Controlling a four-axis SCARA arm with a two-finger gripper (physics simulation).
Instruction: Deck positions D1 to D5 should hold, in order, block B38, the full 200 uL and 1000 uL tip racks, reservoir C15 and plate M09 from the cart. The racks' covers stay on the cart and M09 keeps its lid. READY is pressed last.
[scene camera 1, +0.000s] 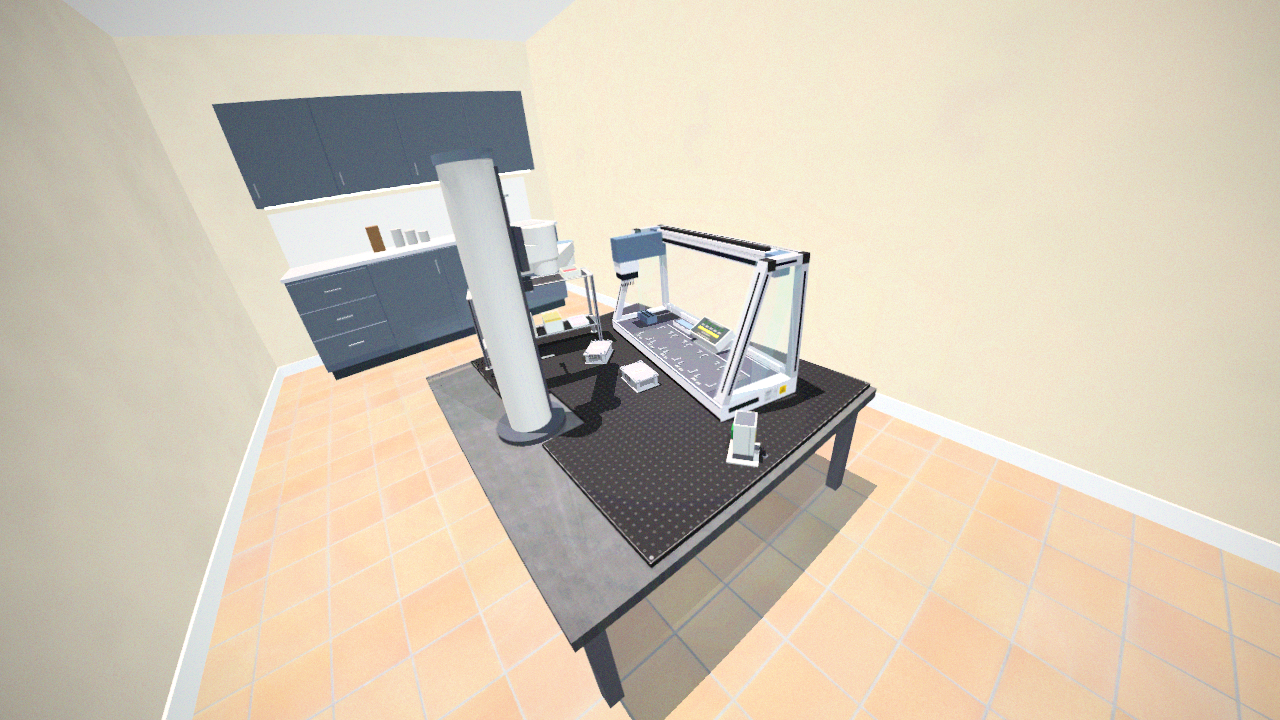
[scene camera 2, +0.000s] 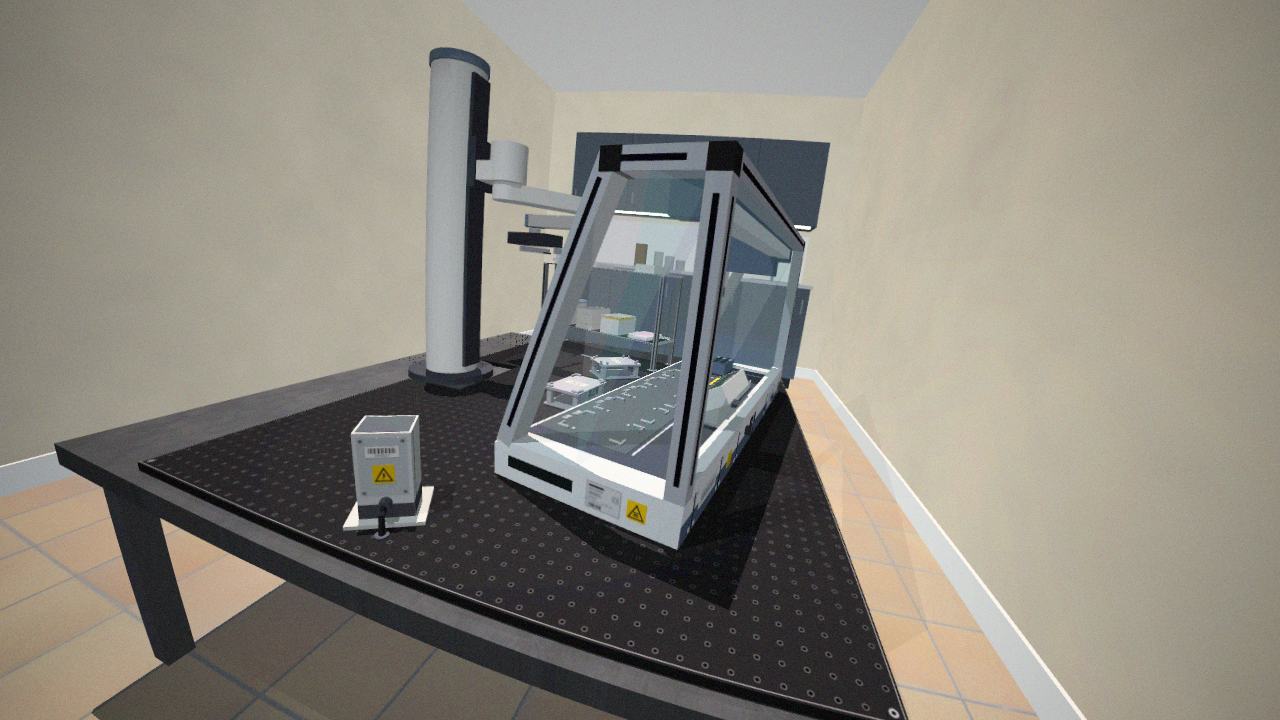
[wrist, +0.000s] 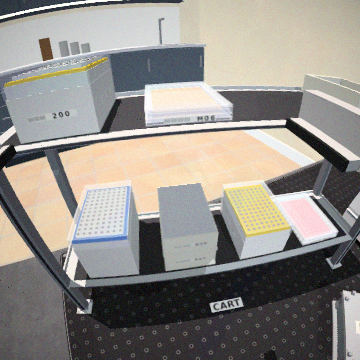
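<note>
My gripper (wrist: 148, 113) is open and empty, its fingers wide apart in front of the cart (wrist: 200, 131). On the upper shelf, a covered yellow-topped rack (wrist: 57, 107) marked 200 stands left of lidded plate M06 (wrist: 189, 102). A reservoir (scene camera 1: 570, 270) with red inside is at that shelf's right end. On the lower shelf stand a covered blue-topped rack (wrist: 104, 212), a grey block stack (wrist: 188, 220) with two blurred labels, a covered yellow-topped rack (wrist: 256, 210) (scene camera 2: 617, 324) and a pink plate (wrist: 309, 217). The deck (scene camera 1: 666, 344) shows corner markers. The READY button is too small to identify.
The column (scene camera 1: 496, 295) (scene camera 2: 452, 214) stands left of the framed deck machine (scene camera 1: 760, 344). Two low white stands (scene camera 1: 640, 376) (scene camera 1: 597, 351) lie between cart and deck. A blue holder (scene camera 1: 648, 317) and a panel (scene camera 1: 712, 332) are inside the frame. A grey box (scene camera 1: 744, 436) (scene camera 2: 386, 461) stands near the front edge.
</note>
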